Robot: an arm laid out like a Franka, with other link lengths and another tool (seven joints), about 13 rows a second.
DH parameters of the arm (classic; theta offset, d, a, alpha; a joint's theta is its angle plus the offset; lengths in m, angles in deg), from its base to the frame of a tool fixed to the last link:
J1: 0 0.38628 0 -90
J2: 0 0 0 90
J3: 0 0.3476 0.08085 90
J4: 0 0 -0.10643 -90
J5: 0 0.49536 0 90
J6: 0 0 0.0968 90
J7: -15 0.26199 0.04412 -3.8
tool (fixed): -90 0.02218 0 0
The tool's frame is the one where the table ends.
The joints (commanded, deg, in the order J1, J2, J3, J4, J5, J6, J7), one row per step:
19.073, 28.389, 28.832, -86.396, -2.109, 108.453, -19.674
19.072, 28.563, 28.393, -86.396, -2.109, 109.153, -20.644
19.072, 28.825, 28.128, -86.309, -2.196, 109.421, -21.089
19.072, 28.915, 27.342, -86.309, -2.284, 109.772, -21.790
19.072, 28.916, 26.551, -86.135, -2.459, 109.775, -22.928
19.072, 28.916, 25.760, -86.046, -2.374, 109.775, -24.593
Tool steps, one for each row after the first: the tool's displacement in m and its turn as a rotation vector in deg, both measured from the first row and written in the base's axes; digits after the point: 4 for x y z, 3 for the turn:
0.0060, -0.0018, -0.0021, 0.404, -0.483, 0.427
0.0096, -0.0035, -0.0050, 0.467, -0.630, 0.591
0.0181, -0.0102, -0.0080, 0.380, -1.048, 0.559
0.0263, -0.0178, -0.0088, 0.209, -1.532, 1.014
0.0329, -0.0249, -0.0100, 0.221, -1.823, 1.909

